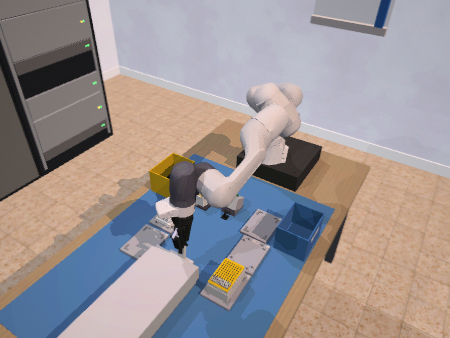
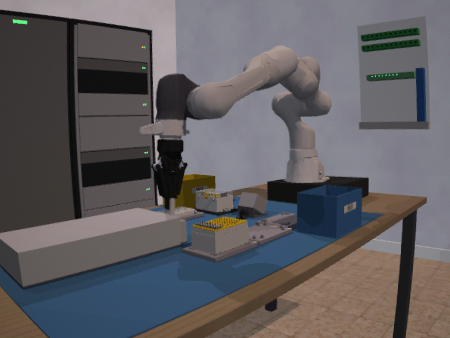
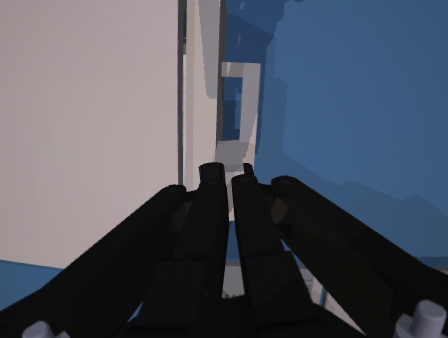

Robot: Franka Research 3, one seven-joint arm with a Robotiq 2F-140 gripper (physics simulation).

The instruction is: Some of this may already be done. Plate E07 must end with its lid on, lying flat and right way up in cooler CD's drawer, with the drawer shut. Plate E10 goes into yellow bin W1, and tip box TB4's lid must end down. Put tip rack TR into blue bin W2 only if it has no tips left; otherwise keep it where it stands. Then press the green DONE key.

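Cooler CD [image 1: 135, 290] [image 2: 100, 240] [image 3: 90, 125] is the long white box. Its drawer front [image 3: 202, 125] stands almost against the body, with a narrow dark gap between them. My gripper [image 1: 182, 251] [image 2: 171, 201] [image 3: 230, 158] is shut and empty, pointing down at the drawer handle [image 3: 250, 105]. The drawer's inside is hidden, so plate E07 cannot be made out. A white plate [image 1: 164, 220] sits on a nest behind the gripper. A box of yellow-topped tips [image 1: 227, 274] [image 2: 220, 227] stands on a near nest. Another tip box [image 2: 214, 201] stands farther back; its lid is unclear. No labels are readable.
Yellow bin W1 [image 1: 161, 181] [image 2: 202, 182] is at the back left, blue bin W2 [image 1: 295, 235] [image 2: 325, 212] at the right. A grey wedge [image 1: 233, 205] [image 2: 252, 204] with a bit of green stands between them. Empty nests [image 1: 145, 241] [image 1: 260, 225] [image 1: 248, 253] lie on the blue mat.
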